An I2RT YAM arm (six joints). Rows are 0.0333 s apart.
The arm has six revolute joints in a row. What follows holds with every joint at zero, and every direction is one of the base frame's. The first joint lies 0.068 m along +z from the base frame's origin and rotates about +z. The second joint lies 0.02 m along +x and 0.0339 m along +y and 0.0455 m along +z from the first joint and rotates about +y. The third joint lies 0.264 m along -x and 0.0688 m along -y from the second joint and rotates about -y. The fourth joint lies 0.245 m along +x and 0.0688 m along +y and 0.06 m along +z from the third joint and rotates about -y. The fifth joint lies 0.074 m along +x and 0.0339 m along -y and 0.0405 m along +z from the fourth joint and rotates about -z. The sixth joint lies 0.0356 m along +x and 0.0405 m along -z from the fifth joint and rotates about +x. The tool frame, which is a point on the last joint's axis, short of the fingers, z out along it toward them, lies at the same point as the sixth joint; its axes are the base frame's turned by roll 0, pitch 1.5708 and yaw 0 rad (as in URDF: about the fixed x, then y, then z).
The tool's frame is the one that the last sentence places.
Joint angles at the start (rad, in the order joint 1, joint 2, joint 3, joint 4, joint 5, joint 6):
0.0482 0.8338 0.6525 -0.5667 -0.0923 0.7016
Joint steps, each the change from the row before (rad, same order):
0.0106 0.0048 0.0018 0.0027 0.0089 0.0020
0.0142 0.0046 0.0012 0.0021 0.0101 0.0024
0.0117 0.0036 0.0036 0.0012 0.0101 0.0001
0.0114 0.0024 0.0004 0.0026 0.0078 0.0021
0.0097 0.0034 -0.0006 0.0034 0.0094 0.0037
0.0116 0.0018 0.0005 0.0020 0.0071 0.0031
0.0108 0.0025 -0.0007 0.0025 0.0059 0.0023
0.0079 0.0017 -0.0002 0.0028 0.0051 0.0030
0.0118 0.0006 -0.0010 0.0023 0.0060 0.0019
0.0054 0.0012 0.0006 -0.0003 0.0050 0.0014
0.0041 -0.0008 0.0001 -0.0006 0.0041 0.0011
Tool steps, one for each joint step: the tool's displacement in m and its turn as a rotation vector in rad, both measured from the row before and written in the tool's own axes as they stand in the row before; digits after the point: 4 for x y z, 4 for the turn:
0.0004 0.0016 0.0008 0.0015 0.0000 -0.0052
0.0010 0.0019 0.0009 0.0011 0.0018 -0.0071
0.0003 0.0020 0.0002 0.0007 -0.0015 -0.0079
0.0009 0.0015 0.0005 -0.0005 0.0003 -0.0057
0.0008 0.0011 0.0009 0.0023 -0.0008 -0.0029
0.0010 0.0016 0.0004 -0.0013 0.0006 -0.0048
0.0011 0.0013 0.0007 -0.0009 0.0021 -0.0050
0.0007 0.0011 0.0004 -0.0010 -0.0001 -0.0024
0.0013 0.0014 0.0003 -0.0023 0.0014 -0.0061
0.0004 0.0007 0.0002 0.0014 0.0000 -0.0023
0.0004 0.0004 -0.0002 0.0006 -0.0009 -0.0017

